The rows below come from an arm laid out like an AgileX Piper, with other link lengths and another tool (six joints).
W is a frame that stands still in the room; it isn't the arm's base.
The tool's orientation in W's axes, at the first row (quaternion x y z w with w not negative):
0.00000 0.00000 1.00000 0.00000
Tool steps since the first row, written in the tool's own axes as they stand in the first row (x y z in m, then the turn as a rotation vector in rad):
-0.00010 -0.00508 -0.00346 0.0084 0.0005 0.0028
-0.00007 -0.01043 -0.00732 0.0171 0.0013 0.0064
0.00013 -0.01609 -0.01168 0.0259 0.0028 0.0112
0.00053 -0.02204 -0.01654 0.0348 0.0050 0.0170
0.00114 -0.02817 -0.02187 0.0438 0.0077 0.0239
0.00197 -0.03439 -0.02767 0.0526 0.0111 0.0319
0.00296 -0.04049 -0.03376 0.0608 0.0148 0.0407
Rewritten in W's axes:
0.00010 0.00508 -0.00346 -0.0084 -0.0005 0.0028
0.00007 0.01043 -0.00732 -0.0171 -0.0013 0.0064
-0.00013 0.01609 -0.01168 -0.0259 -0.0028 0.0112
-0.00053 0.02204 -0.01654 -0.0348 -0.0050 0.0170
-0.00114 0.02817 -0.02187 -0.0438 -0.0077 0.0239
-0.00197 0.03439 -0.02767 -0.0526 -0.0111 0.0319
-0.00296 0.04049 -0.03376 -0.0608 -0.0148 0.0407

